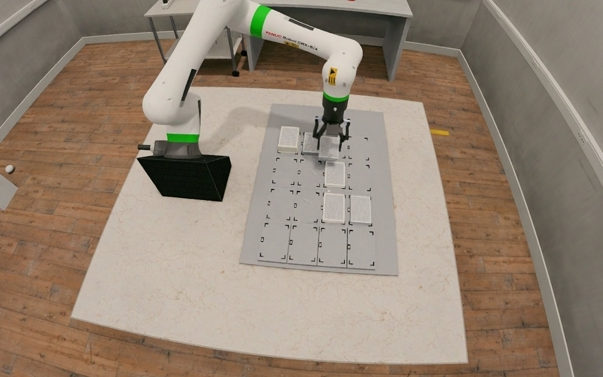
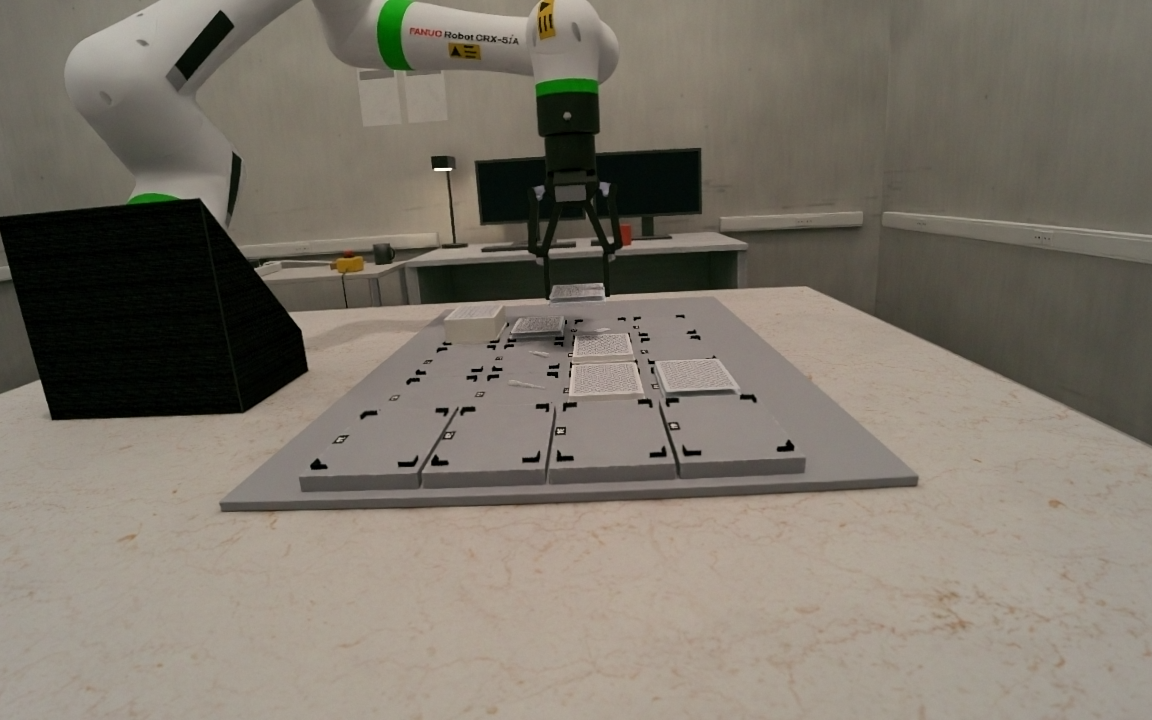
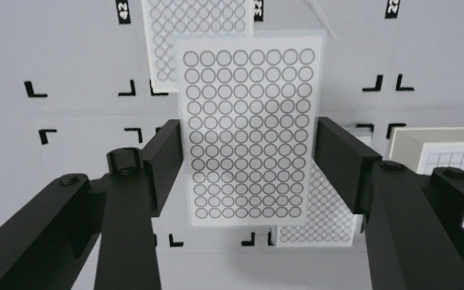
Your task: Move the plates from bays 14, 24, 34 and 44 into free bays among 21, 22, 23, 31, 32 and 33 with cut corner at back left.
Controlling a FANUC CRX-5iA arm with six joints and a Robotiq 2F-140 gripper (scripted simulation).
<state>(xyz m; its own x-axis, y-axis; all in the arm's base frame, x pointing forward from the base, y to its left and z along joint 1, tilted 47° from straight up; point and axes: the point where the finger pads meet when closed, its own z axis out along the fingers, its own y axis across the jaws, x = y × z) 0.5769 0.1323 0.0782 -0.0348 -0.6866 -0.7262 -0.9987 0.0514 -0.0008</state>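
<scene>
Right now my hand is 40 mm short of the white square, 70 mm to the right of it and 100 mm above it. From my hand the other things lie so: white peg (10 mm ahead, 170 mm to the right, 100 mm below); white deep-well block (180 mm behind, 80 mm to the left, 80 mm below); white stray piece (60 mm behind, 80 mm to the right, 90 mm below).
</scene>
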